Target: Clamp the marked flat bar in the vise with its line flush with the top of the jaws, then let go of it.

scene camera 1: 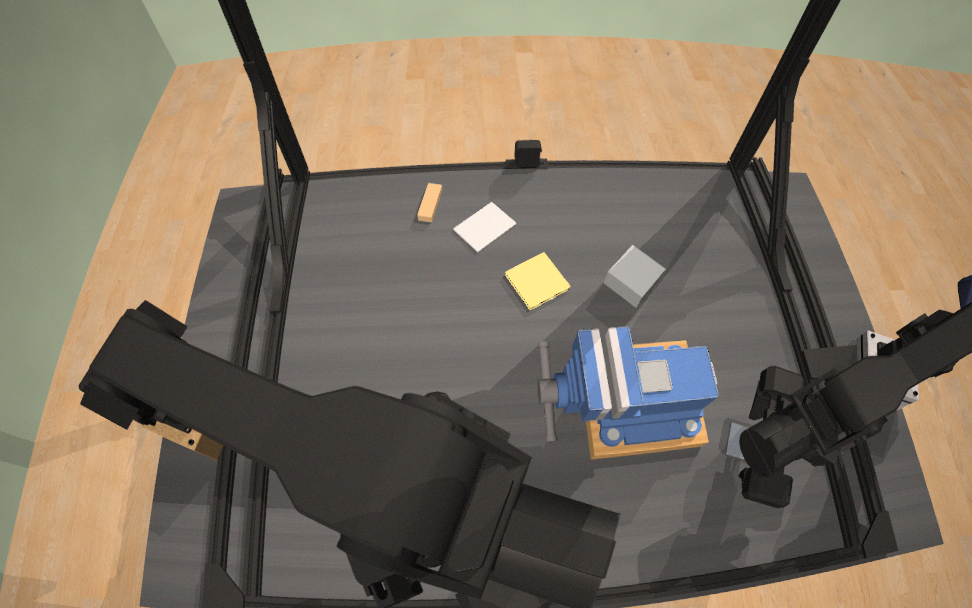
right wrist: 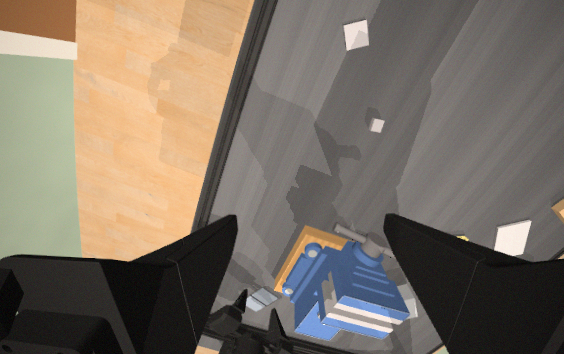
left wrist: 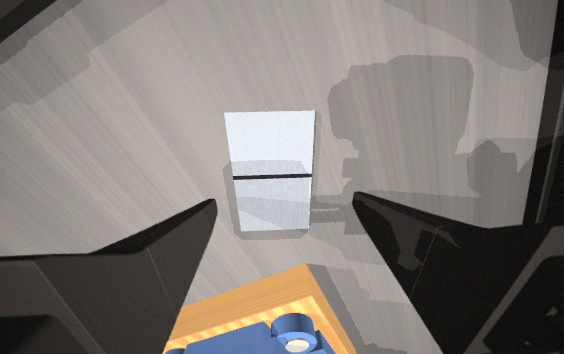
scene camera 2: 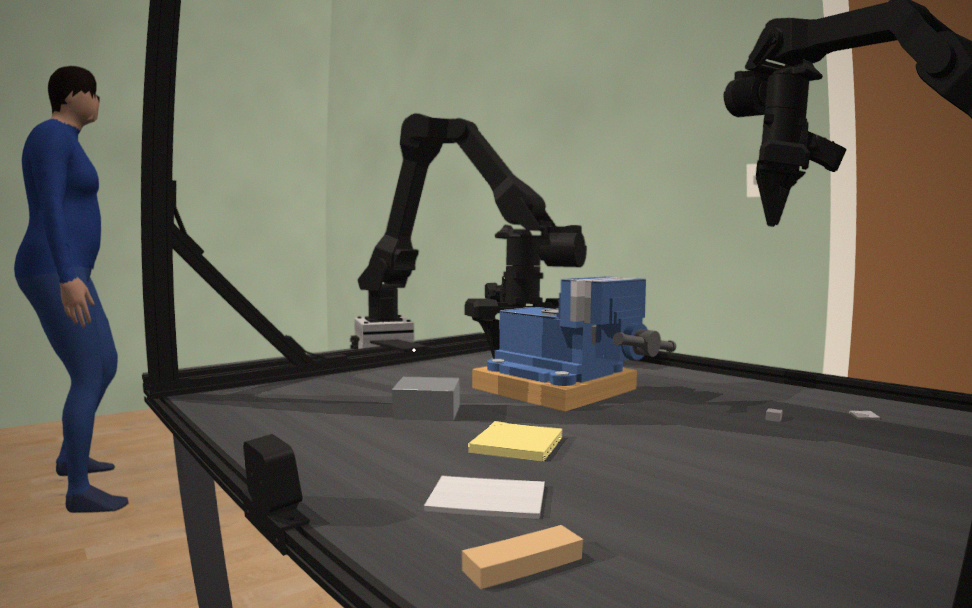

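Pixels of known places: left gripper, fingertip midpoint: [right wrist: 260, 299] [left wrist: 286, 201]; right gripper, fingertip midpoint: [right wrist: 310, 222] [scene camera 2: 772, 225]; left arm's base at its link origin: [scene camera 2: 383, 319].
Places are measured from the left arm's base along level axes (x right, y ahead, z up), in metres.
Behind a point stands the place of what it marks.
Observation:
The flat bar [scene camera 1: 736, 438] {z -0.053, x -0.178, y 0.247 m} [left wrist: 270, 140] {z -0.053, x -0.181, y 0.193 m}, pale with a dark line across it, lies flat on the table beside the vise; it also shows in the right wrist view [right wrist: 256, 303] {z -0.053, x -0.178, y 0.204 m}. My left gripper [left wrist: 286, 201] {z -0.047, x -0.189, y 0.232 m} [scene camera 2: 493, 352] is open and empty above the bar, its fingers on either side of the bar in the left wrist view. The blue vise [scene camera 1: 677, 372] {z 0.051, x -0.150, y 0.388 m} [scene camera 2: 534, 336] {z 0.022, x -0.126, y 0.416 m} [right wrist: 370, 280] {z 0.068, x -0.209, y 0.517 m} stands on a wooden base [scene camera 1: 648, 451] {z -0.043, x -0.237, y 0.382 m} [left wrist: 240, 305] {z -0.039, x -0.148, y 0.323 m}, with a narrow, empty gap between its pale-faced jaws. My right gripper [right wrist: 310, 222] {z 0.178, x -0.408, y 0.576 m} [scene camera 2: 772, 220] {z 0.178, x -0.408, y 0.576 m} is open and empty, high above the table.
A grey block [scene camera 1: 634, 276] {z -0.021, x 0.024, y 0.464 m} [scene camera 2: 426, 401] {z -0.034, x 0.047, y 0.494 m}, a yellow pad [scene camera 1: 537, 281] {z -0.047, x -0.021, y 0.611 m} [scene camera 2: 516, 438] {z -0.047, x -0.012, y 0.619 m}, a white plate [scene camera 1: 484, 227] {z -0.052, x 0.056, y 0.727 m} [scene camera 2: 486, 496] {z -0.052, x 0.063, y 0.732 m} and an orange block [scene camera 1: 430, 202] {z -0.042, x 0.071, y 0.832 m} [scene camera 2: 521, 555] {z -0.042, x 0.083, y 0.847 m} lie beyond the vise. A small cube [scene camera 2: 774, 415] {z -0.050, x -0.326, y 0.672 m} [right wrist: 377, 125] {z -0.046, x -0.332, y 0.667 m} and white tile [scene camera 2: 863, 414] {z -0.054, x -0.442, y 0.721 m} [right wrist: 356, 35] {z -0.054, x -0.445, y 0.721 m} lie apart.

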